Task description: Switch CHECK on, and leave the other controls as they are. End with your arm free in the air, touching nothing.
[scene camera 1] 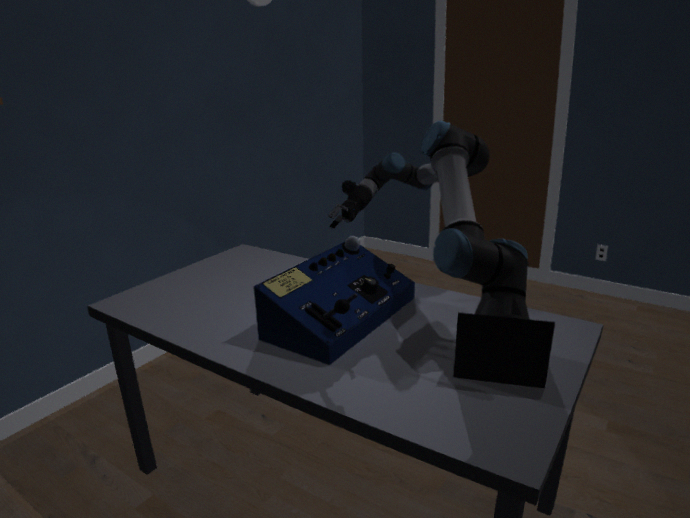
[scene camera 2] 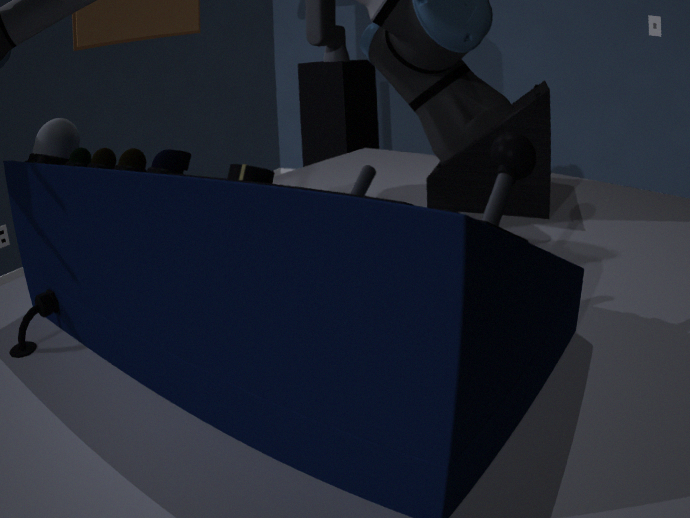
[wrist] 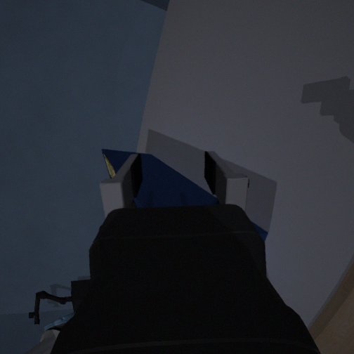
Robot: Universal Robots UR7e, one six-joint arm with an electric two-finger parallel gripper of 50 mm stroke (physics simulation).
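Frame: origin at the arm's base, x ahead, y left, z up, level; centimetres.
Seen in the pictures: gripper, fingertip midpoint: [scene camera 1: 331, 222]; arm's base at its link origin: [scene camera 1: 500, 328] [scene camera 2: 478, 133].
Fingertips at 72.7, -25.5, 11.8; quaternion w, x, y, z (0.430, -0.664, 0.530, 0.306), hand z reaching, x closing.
Pixels of each thing's top centre, then the offset from my fingertips to it, as dx, dy, dz. "*": a spot on its surface instead.
- thin toggle lever at its top centre: [scene camera 2: 358, 168] [scene camera 1: 351, 292] -30.4, +32.9, -8.3
- ball-topped lever at its top centre: [scene camera 2: 512, 132] [scene camera 1: 341, 299] -35.3, +44.8, -4.7
- rotary knob at its top centre: [scene camera 2: 248, 160] [scene camera 1: 370, 278] -29.5, +20.9, -8.3
- small dark control at its top centre: [scene camera 2: 173, 150] [scene camera 1: 388, 264] -29.2, +8.9, -7.6
- white dome at a spot on its surface: [scene camera 2: 58, 137] [scene camera 1: 347, 242] * -13.7, +10.2, -2.5
- yellow note at a spot on its surface: [scene camera 1: 288, 281] * -13.8, +41.3, -5.5
A blue control panel [scene camera 1: 312, 328] [scene camera 2: 250, 289] [wrist: 165, 180] stands on the table. A thin toggle lever [scene camera 1: 351, 299] [scene camera 2: 363, 179] stands near its middle, partly behind the ball-topped lever in scene camera 1; in scene camera 2 it tilts to the right. The small labels, CHECK among them, are too dark and blurred to read with certainty, so I cannot tell which control is CHECK or its state. My gripper [scene camera 1: 334, 216] [wrist: 172, 165] is open and empty, in the air above and behind the panel's rear edge, apart from it. In the wrist view its body hides much of the panel.
The panel also bears a ball-topped lever [scene camera 1: 342, 305] [scene camera 2: 512, 156], a rotary knob [scene camera 1: 368, 284], a small dark control [scene camera 1: 390, 270], a white dome [scene camera 1: 352, 244] [scene camera 2: 58, 137], a row of round parts and a yellow note [scene camera 1: 288, 281]. A black upright board [scene camera 1: 504, 350] stands by the arm's base.
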